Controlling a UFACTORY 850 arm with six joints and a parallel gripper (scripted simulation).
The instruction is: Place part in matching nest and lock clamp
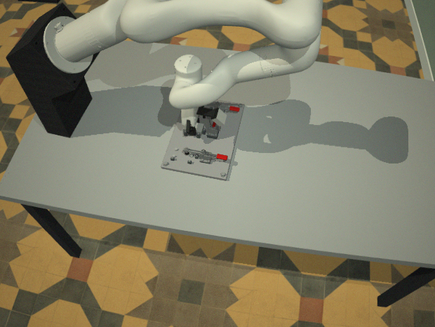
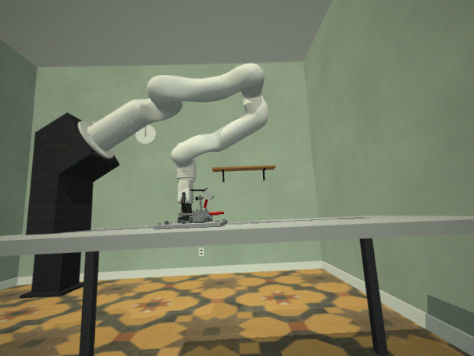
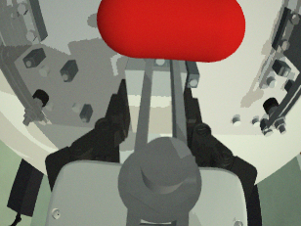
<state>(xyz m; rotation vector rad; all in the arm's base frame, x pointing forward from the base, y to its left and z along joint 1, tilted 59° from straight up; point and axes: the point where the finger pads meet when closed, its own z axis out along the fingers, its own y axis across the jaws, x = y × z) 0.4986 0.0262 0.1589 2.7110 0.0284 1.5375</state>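
Right now the grey block part is 1 cm below my hand. The rest, counted from my hand: grey fixture plate 4 cm ahead, 4 cm below.
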